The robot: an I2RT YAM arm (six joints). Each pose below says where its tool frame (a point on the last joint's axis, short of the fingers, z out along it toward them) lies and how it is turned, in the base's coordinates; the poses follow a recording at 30 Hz.
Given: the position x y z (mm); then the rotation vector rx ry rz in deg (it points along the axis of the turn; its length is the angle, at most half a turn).
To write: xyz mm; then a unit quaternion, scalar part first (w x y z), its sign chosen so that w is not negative. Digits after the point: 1 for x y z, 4 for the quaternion.
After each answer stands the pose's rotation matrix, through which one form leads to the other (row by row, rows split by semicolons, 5 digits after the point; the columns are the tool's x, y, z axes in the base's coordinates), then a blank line. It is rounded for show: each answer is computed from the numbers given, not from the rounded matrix.
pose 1, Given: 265.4 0.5 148.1 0.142 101.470 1.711
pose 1, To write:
265.4 0.5 148.1 0.6328 0.0011 0.7742 0.0131
-0.19910 -0.01484 0.97987; 0.01820 0.99966 0.01884; -0.97981 0.02158 -0.19876

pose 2, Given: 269.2 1.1 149.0 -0.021 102.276 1.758
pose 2, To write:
269.2 1.1 149.0 0.6273 -0.0002 0.7786 0.0134
-0.21288 -0.01704 0.97693; 0.01654 0.99964 0.02104; -0.97694 0.02064 -0.21252

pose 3, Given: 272.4 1.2 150.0 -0.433 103.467 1.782
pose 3, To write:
272.4 1.2 150.0 0.6192 -0.0033 0.7851 0.0135
-0.23314 -0.02190 0.97220; 0.01159 0.99961 0.02530; -0.97237 0.01716 -0.23280

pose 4, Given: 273.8 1.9 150.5 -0.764 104.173 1.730
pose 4, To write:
273.8 1.9 150.5 0.6144 -0.0058 0.7889 0.0131
-0.24507 -0.02523 0.96918; 0.00697 0.99959 0.02778; -0.96948 0.01356 -0.24480

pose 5, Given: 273.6 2.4 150.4 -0.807 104.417 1.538
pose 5, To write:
273.6 2.4 150.4 0.6127 -0.0061 0.7902 0.0116
-0.24915 -0.02391 0.96817; 0.00461 0.99965 0.02588; -0.96845 0.01091 -0.24895

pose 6, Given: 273.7 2.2 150.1 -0.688 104.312 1.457
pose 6, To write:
273.7 2.2 150.1 0.6134 -0.0052 0.7897 0.0110
-0.24736 -0.02176 0.96868; 0.00531 0.99970 0.02381; -0.96891 0.01103 -0.24717

